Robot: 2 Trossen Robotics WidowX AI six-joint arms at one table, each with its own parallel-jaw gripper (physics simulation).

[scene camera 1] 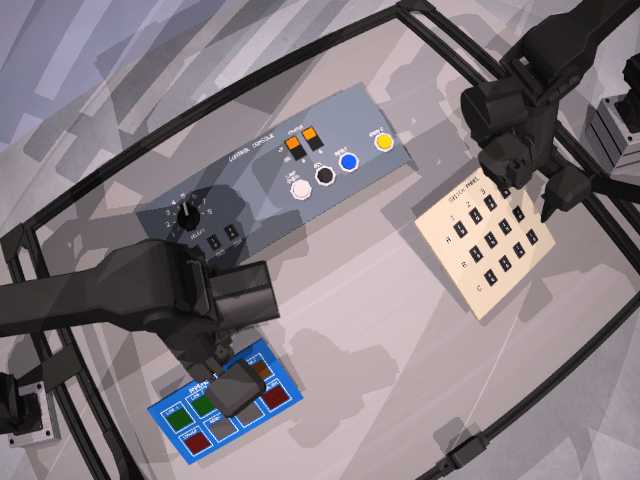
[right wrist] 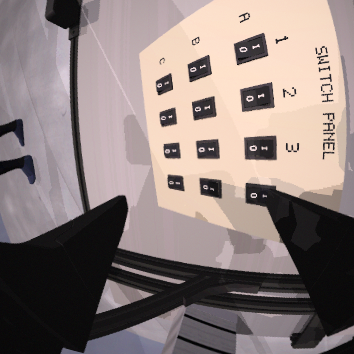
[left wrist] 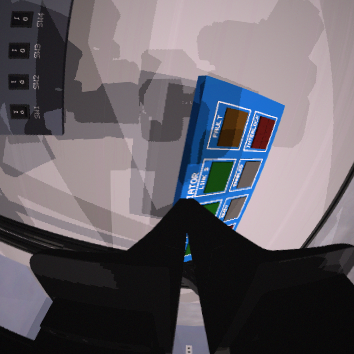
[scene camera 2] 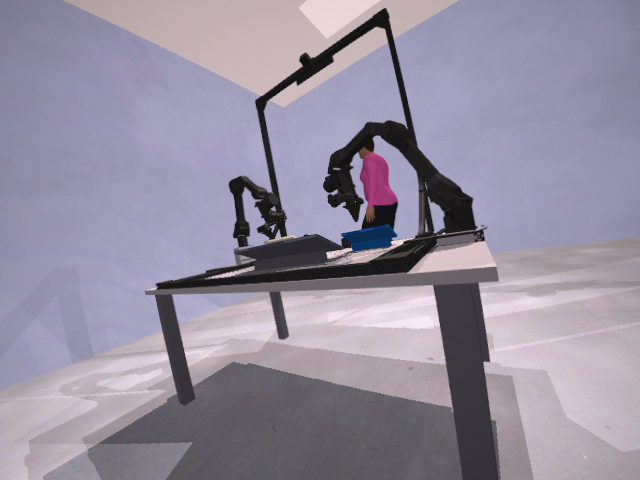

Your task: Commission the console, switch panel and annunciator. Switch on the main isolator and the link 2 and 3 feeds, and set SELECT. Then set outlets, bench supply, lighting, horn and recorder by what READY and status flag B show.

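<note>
The grey console has a SELECT knob pointing near 5. Its two status flags show orange upper halves. Rockers SW1 to SW4 show in the left wrist view; their tilt is hard to read. The blue annunciator has dull green LINK lamps, a brown FAULT lamp, and grey READY and ENABLED lamps. My left gripper is shut and empty above it. My right gripper is open and empty above the cream switch panel, one finger overlapping switch A4.
White, black, blue and yellow buttons sit along the console. A black frame edges the table. A person in pink stands beyond the table. My left arm hides part of the console and annunciator in scene camera 1.
</note>
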